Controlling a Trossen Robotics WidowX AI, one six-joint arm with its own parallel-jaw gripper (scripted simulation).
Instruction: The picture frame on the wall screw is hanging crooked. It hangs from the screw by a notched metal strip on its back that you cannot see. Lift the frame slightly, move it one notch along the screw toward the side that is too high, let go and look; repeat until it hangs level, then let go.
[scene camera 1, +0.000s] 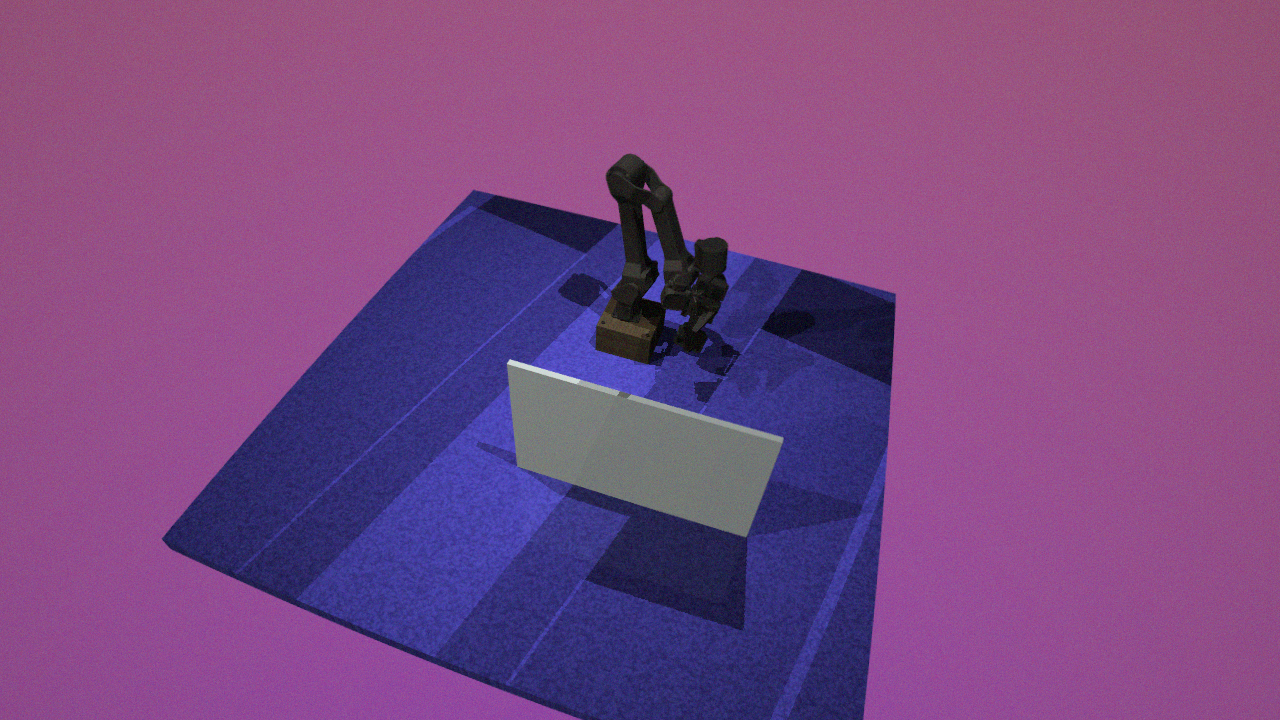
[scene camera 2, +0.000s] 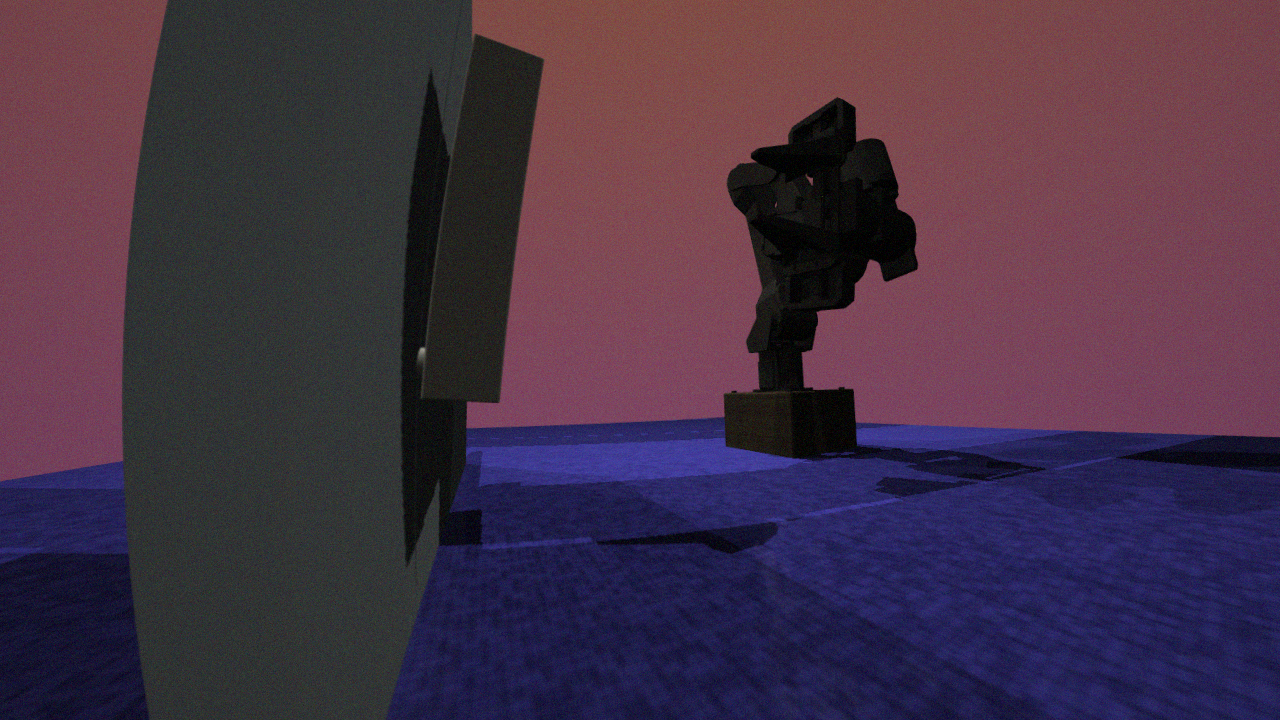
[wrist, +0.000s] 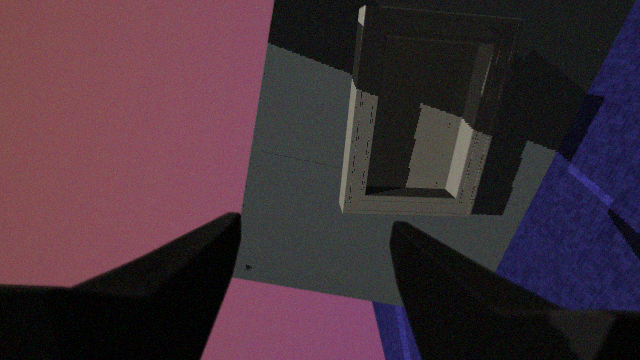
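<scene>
Beige picture frame (scene camera 2: 463, 359) (wrist: 426, 92) in view; scene camera 1 does not show the beige picture frame, hidden by the grey wall panel. Grey wall panel (scene camera 1: 685, 464) (wrist: 293, 233) also in view. My gripper (scene camera 2: 753, 185) (scene camera 1: 690, 341) (wrist: 316, 229) is in view too.
</scene>
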